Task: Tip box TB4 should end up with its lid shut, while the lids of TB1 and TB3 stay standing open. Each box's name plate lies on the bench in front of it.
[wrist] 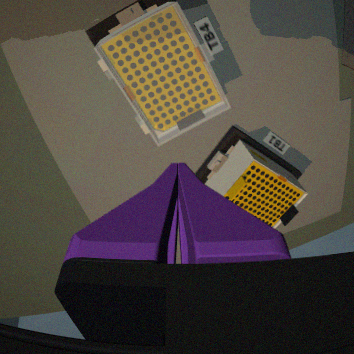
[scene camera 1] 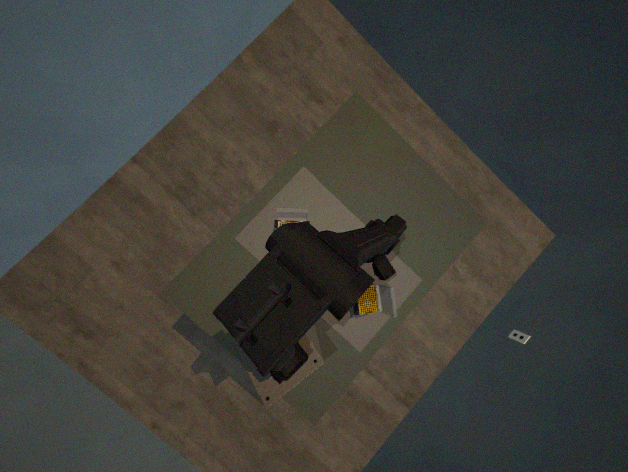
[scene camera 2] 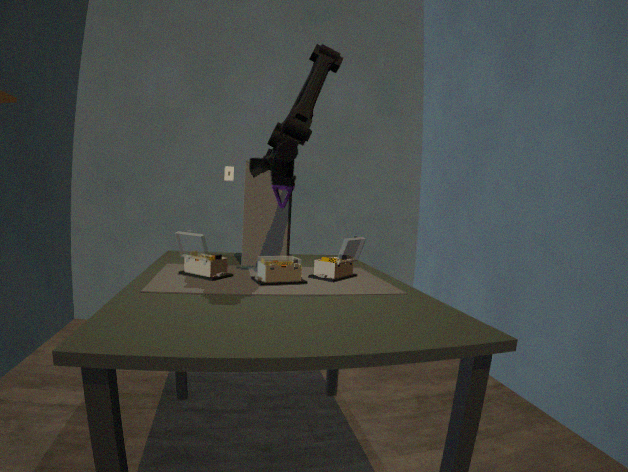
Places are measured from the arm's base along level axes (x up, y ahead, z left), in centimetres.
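Pixels of known places: gripper, fingertip midpoint: [wrist: 177,174] [scene camera 2: 282,208]; arm's base, origin of the base link: [scene camera 2: 268,170].
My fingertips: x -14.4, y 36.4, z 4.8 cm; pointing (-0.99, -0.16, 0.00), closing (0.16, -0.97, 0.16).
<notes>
For each thing: its top centre in the pictures, then the offset to it from my fingertips. "*": a spot on its surface instead. Level surfaces: height alone.
- Box TB4, middle of its top: [wrist: 177,71] [scene camera 2: 278,257] dz -0.3, dx -15.8, dy -2.6 cm
- TB1's name plate, surface spot: [wrist: 276,141] * dz +14.5, dx -23.4, dy -16.2 cm
- grey mat, its level: dx -23.6 cm
- green table, its level: dx -23.9 cm
Box TB4 [scene camera 2: 279,272] [wrist: 162,70] is the middle box; its clear lid lies flat over the yellow perforated rack and looks shut. Its name plate [wrist: 208,37] lies beside it. The arm hides TB4 in scene camera 1. TB1 [scene camera 1: 289,223] [scene camera 2: 332,268] [wrist: 267,192] has its lid [scene camera 1: 292,213] [scene camera 2: 351,249] standing open. TB1's name plate [wrist: 276,141] shows in the wrist view. The third box, TB3 [scene camera 1: 368,300] [scene camera 2: 205,265], has its lid [scene camera 1: 387,300] [scene camera 2: 191,243] standing open. My gripper [scene camera 2: 282,206] [wrist: 177,174] is shut and empty, well above the boxes.
The boxes stand on a grey mat [scene camera 2: 375,288] on the green table [scene camera 2: 304,327]. The dark arm [scene camera 1: 299,289] [scene camera 2: 304,101] reaches over the mat from its base. An upright tan panel [scene camera 2: 254,218] stands behind the boxes in scene camera 2.
</notes>
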